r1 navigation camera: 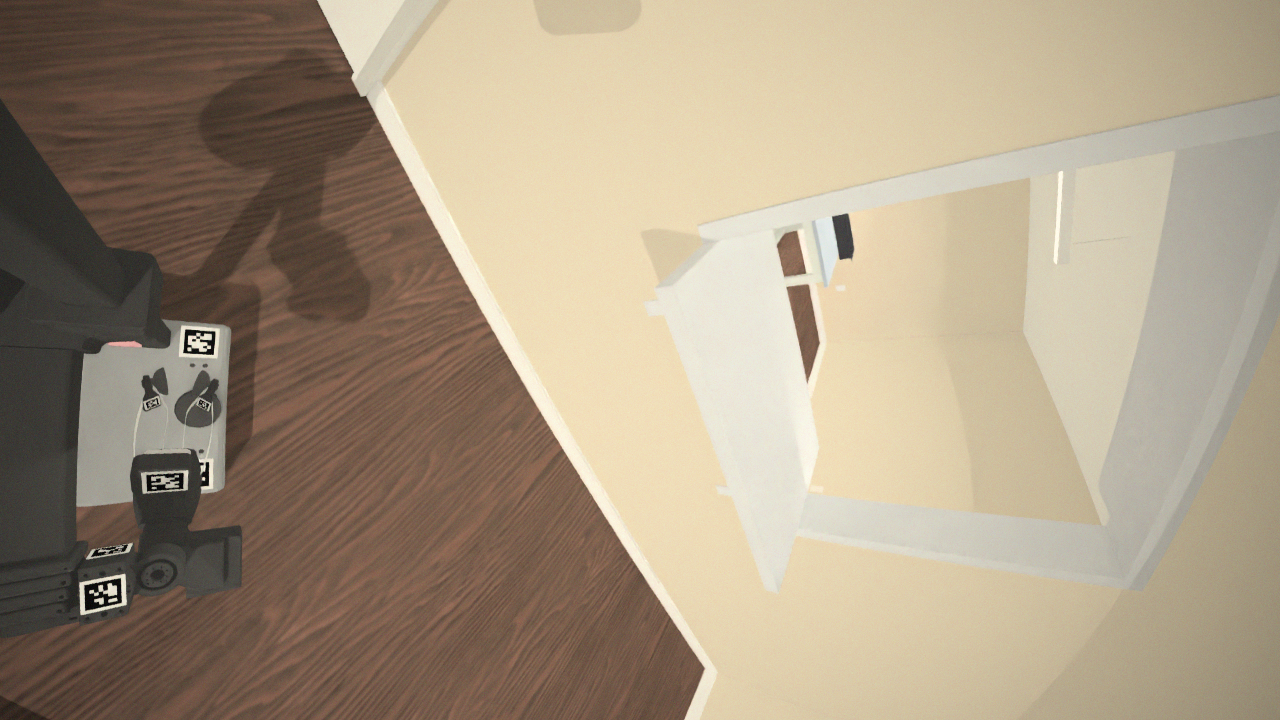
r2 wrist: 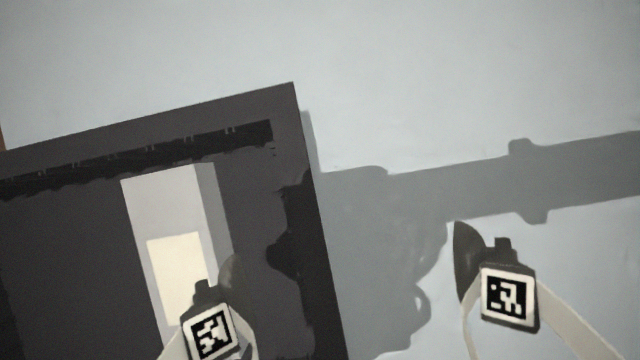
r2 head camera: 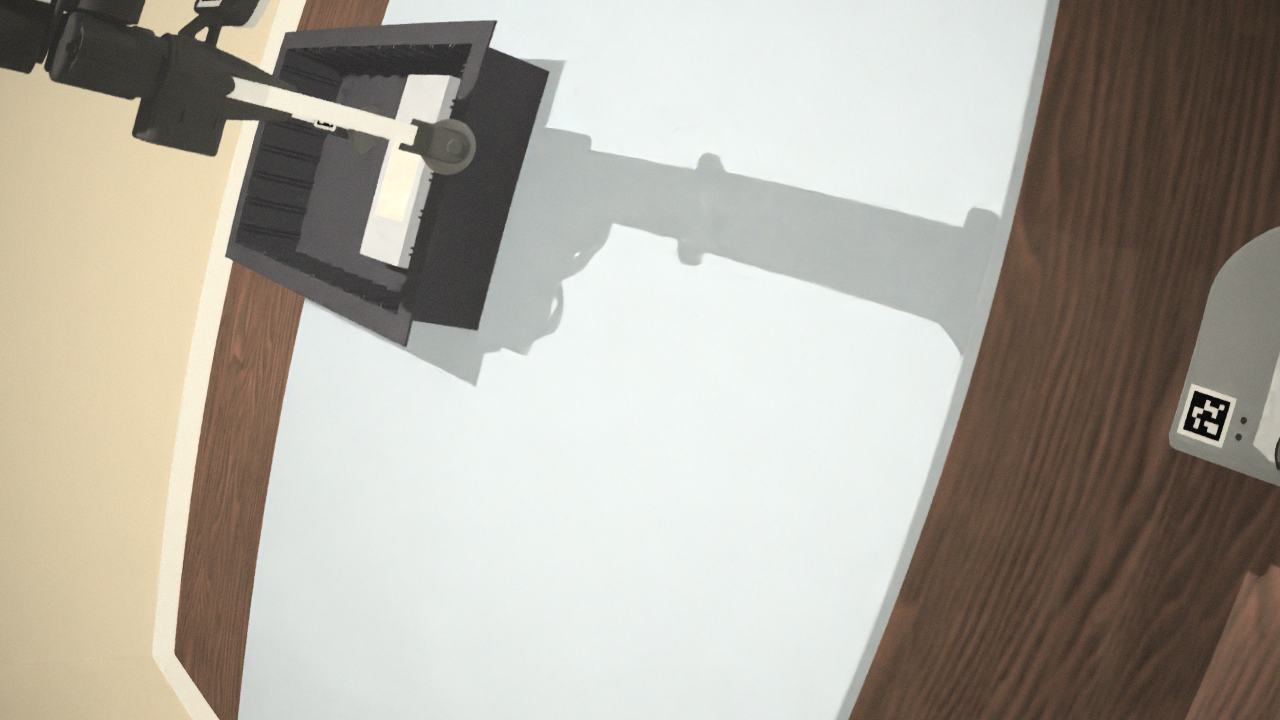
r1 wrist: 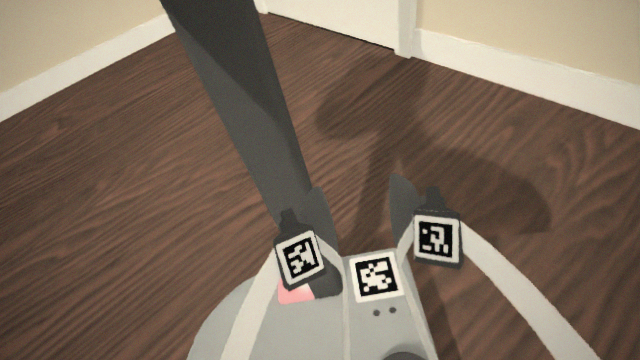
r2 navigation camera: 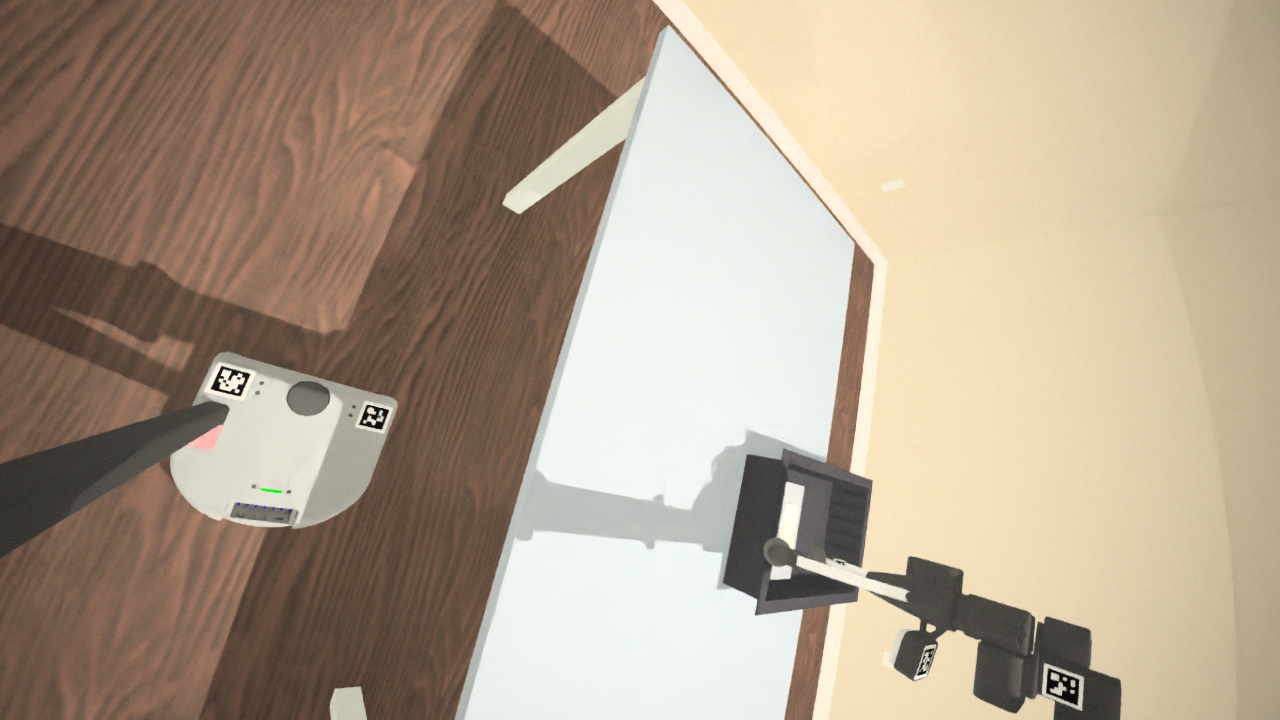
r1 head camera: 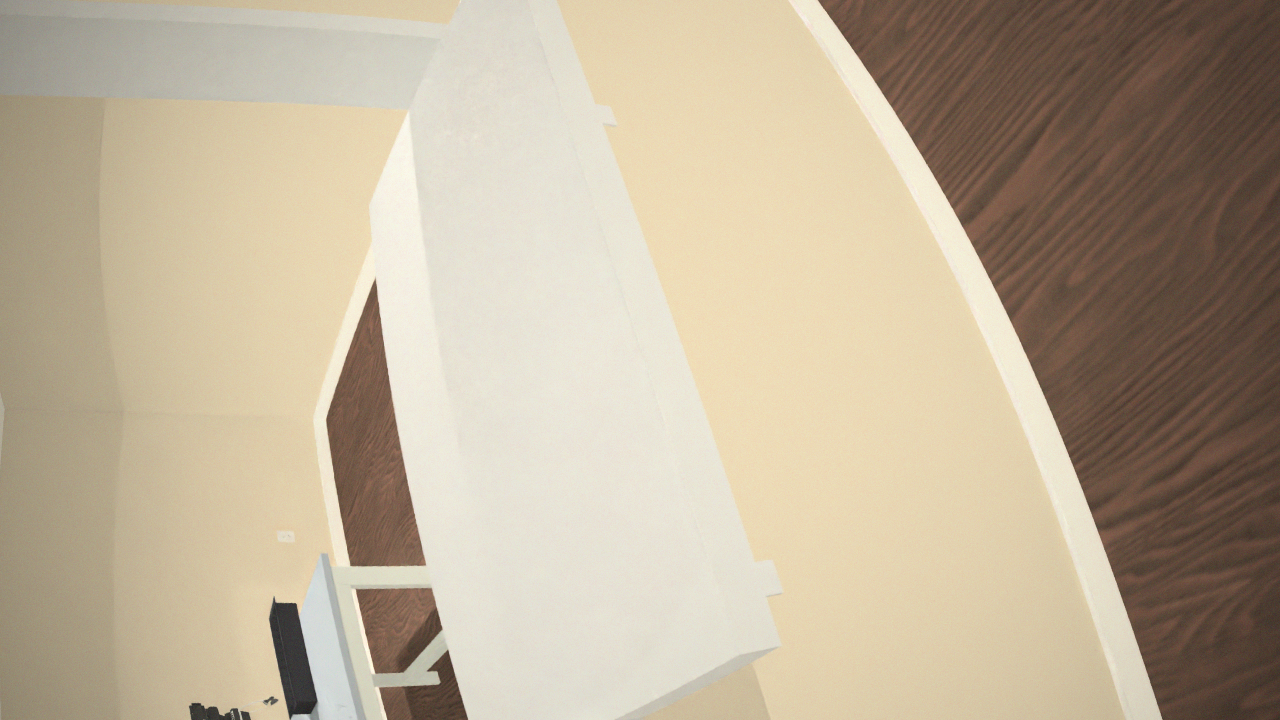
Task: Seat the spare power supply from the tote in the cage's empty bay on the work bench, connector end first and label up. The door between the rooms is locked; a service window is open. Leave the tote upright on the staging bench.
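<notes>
The power supply (r2 head camera: 384, 197) (r2 navigation camera: 790, 514) (r2 wrist: 162, 205), a pale box with its cream label facing up, lies inside the dark tote (r2 head camera: 487, 197) (r2 navigation camera: 750, 528) (r2 wrist: 210, 111). The tote stands upright on the staging bench (r2 head camera: 626, 492) (r2 navigation camera: 698, 268) (r2 wrist: 450, 65). My r2 gripper (r2 head camera: 407, 140) (r2 navigation camera: 797, 555) (r2 wrist: 347, 270) is open and empty above the tote. In the r2 wrist view one fingertip overlaps the supply's side and the other shows beyond the tote wall. My r1 gripper (r1 navigation camera: 181, 383) (r1 wrist: 361, 220) is open and empty over its own base. The cage and work bench do not show.
The open service window's white frame (r1 navigation camera: 966, 546) and its sill (r1 head camera: 554, 358) (r1 navigation camera: 742, 385) show beside r1. Through it, the dark tote (r1 head camera: 293, 658) shows on its bench. A white door (r1 wrist: 345, 20) stands beyond r1's mast. r2's base (r2 navigation camera: 349, 465) is beside the bench's front edge.
</notes>
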